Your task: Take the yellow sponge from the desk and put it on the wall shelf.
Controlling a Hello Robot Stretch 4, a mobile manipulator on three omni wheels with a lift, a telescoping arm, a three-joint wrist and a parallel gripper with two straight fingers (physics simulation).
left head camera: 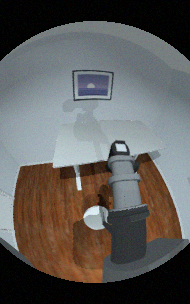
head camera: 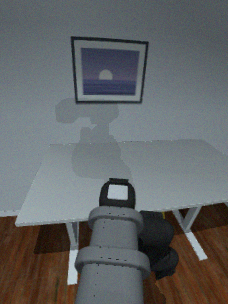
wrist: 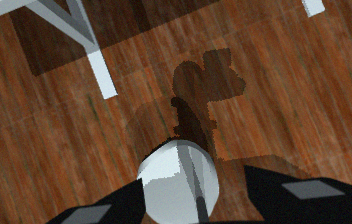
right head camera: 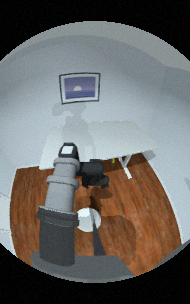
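Observation:
A small yellow patch [head camera: 163, 214] [right head camera: 113, 160], probably part of the sponge, shows just under the front edge of the white desk [head camera: 165, 175] [left head camera: 67, 150] [right head camera: 120, 137] [wrist: 11, 5], near its right legs. Most of it is hidden, and whether it lies on the floor cannot be told. My gripper [head camera: 164, 270] [right head camera: 101, 184] [wrist: 194, 187] is open and empty, pointing down over the floor in front of the desk. It is apart from the yellow patch. The sponge does not show in the wrist view. The wall shelf does not show in any view.
A framed picture [head camera: 107, 70] [left head camera: 93, 85] [right head camera: 80, 88] hangs on the wall above the desk. A pale round disc [left head camera: 95, 218] [right head camera: 88, 220] [wrist: 170, 200] is low beside my arm. A white desk leg [wrist: 102, 75] reaches the wooden floor at the upper left of the wrist view.

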